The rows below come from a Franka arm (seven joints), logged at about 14 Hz.
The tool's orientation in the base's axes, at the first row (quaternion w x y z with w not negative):
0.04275, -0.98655, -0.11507, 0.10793
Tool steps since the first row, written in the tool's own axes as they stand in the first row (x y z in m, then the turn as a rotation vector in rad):
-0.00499, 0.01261, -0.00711, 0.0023, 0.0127, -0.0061
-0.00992, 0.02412, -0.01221, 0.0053, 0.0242, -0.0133
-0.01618, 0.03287, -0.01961, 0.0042, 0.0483, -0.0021
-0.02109, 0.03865, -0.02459, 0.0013, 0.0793, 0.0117
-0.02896, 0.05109, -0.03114, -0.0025, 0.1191, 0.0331
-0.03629, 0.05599, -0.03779, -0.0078, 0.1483, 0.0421
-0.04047, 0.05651, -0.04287, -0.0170, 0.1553, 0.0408
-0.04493, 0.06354, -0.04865, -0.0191, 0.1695, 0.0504
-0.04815, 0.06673, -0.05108, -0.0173, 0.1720, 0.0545
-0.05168, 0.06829, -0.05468, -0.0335, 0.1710, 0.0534
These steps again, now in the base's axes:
-0.00041, -0.01383, 0.00656, 0.0063, -0.0121, 0.0041
-0.00145, -0.02646, 0.01126, 0.0133, -0.0230, 0.0092
-0.00385, -0.03687, 0.01878, 0.0150, -0.0460, -0.0041
-0.00614, -0.04393, 0.02399, 0.0159, -0.0759, -0.0203
-0.00945, -0.05825, 0.03060, 0.0162, -0.1141, -0.0447
-0.01387, -0.06513, 0.03803, 0.0155, -0.1432, -0.0556
-0.01660, -0.06692, 0.04376, 0.0086, -0.1522, -0.0532
-0.01801, -0.07514, 0.04953, 0.0075, -0.1659, -0.0637
-0.01984, -0.07914, 0.05220, 0.0089, -0.1677, -0.0683
-0.02205, -0.08170, 0.05625, -0.0065, -0.1706, -0.0638

